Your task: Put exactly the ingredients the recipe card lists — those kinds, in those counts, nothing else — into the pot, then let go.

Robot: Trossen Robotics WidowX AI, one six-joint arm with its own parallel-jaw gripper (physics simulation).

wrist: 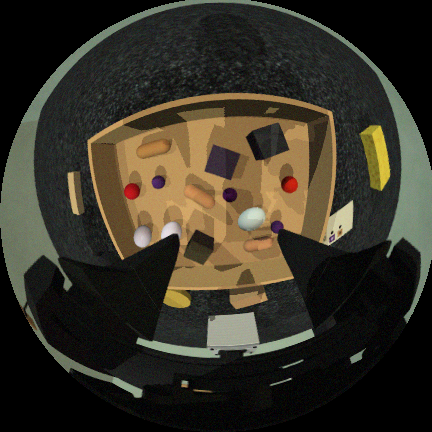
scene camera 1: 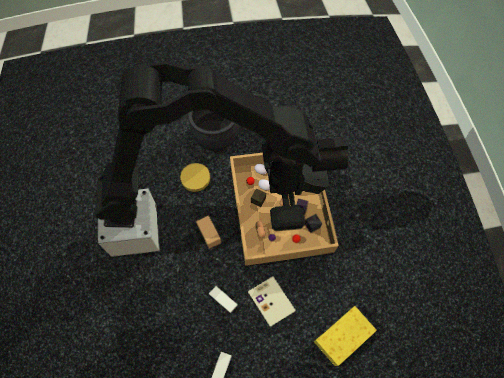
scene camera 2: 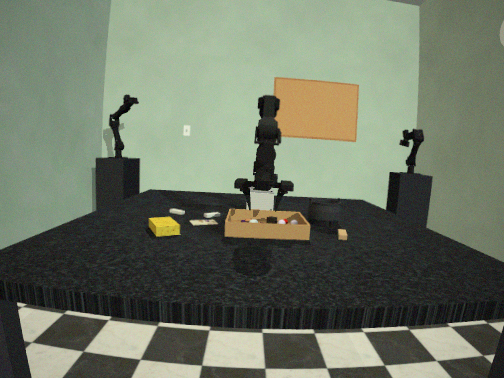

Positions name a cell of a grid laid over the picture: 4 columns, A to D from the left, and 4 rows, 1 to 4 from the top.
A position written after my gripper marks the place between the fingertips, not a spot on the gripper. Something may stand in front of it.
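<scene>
My gripper is there in the wrist view (C3). I see the gripper in scene camera 1 (C3) too, and scene camera 2 (C3) shows it as well.
</scene>
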